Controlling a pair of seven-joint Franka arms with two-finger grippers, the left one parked.
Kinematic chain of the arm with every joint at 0, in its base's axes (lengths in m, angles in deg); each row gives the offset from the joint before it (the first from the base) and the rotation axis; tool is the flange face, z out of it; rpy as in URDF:
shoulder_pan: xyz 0 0 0.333 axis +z
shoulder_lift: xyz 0 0 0 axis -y
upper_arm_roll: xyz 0 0 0.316 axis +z
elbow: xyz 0.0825 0 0 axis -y
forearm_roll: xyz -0.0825 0 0.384 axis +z
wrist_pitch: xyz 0 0 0 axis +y
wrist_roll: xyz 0.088 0 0 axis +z
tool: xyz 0 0 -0.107 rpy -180 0 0
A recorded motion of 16 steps. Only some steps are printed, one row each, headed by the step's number.
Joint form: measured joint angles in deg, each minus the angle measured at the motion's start. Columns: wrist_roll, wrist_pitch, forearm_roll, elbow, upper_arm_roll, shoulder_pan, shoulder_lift.
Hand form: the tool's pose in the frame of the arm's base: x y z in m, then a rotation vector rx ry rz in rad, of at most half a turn. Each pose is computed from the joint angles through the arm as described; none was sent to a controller.
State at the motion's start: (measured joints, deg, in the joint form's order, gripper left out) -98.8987 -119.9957 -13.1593 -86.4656 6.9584 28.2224 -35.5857
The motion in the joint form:
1: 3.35 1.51 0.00 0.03 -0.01 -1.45 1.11
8: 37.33 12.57 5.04 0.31 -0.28 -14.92 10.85
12: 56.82 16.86 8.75 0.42 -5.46 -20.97 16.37
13: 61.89 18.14 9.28 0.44 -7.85 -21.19 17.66
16: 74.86 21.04 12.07 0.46 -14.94 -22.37 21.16
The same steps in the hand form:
1: 0.5984 0.3689 0.3125 2.6862 -1.4422 0.1568
8: 0.6433 0.2106 0.4153 2.8615 -1.0262 0.0187
12: 0.6517 0.0916 0.4728 2.9450 -0.8534 -0.0077
13: 0.6491 0.0652 0.4858 2.9582 -0.7916 -0.0122
16: 0.6358 -0.0161 0.5223 3.0071 -0.6876 -0.0197

